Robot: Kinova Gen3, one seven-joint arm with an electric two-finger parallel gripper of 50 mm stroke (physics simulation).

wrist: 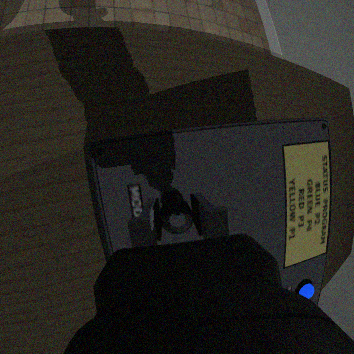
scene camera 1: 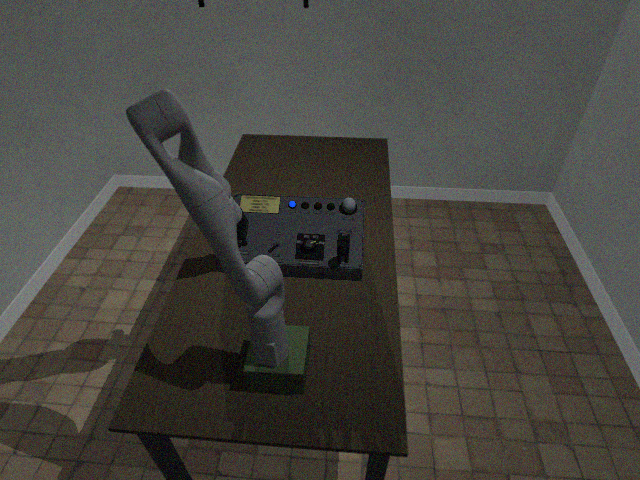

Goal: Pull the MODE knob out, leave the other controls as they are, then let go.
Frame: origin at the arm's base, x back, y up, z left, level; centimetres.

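Where they show: gripper, fingertip midpoint: (wrist: 175, 209) (scene camera 1: 239, 237); arm's base at its link origin: (scene camera 1: 272, 351).
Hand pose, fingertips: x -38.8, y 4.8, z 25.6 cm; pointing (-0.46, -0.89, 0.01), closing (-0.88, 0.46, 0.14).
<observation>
Each offset is from my fingertips to the top centre of the thing. "*": to the spot under its first point. Level surfaces: height alone.
The dark round MODE knob {dx +0.1, dy +0.6, dz -0.7 cm} (wrist: 176, 220) stands on the grey control panel {dy -2.6 cm} (scene camera 1: 268, 227) (wrist: 225, 150), beside its small label {dx +0.7, dy -6.4, dz -0.8 cm} (wrist: 135, 201), which is partly hidden. My gripper (wrist: 175, 209) is shut on the MODE knob, with one finger on each side of it, in the wrist view. In the scene view the arm hides the knob, and part of the dark gripper shows at the panel's left edge. How far the knob stands out of the panel is hard to tell in the dim light.
The panel also carries a lit blue lamp {* dx -18.7, dy +3.2, dz -13.8 cm} (scene camera 1: 292, 204) (wrist: 306, 291), several dark lamps, a pale round knob {* dx -20.3, dy +5.4, dz -34.6 cm} (scene camera 1: 348, 205), a small toggle (scene camera 1: 273, 248), a square dark unit {dx -5.9, dy -1.3, dz -24.0 cm} (scene camera 1: 310, 246) and a slotted lever {dx -2.1, dy +2.1, dz -36.8 cm} (scene camera 1: 342, 246). A yellow status card {dx -17.6, dy +3.4, dz -1.1 cm} (scene camera 1: 260, 204) (wrist: 306, 205) lies on it.
</observation>
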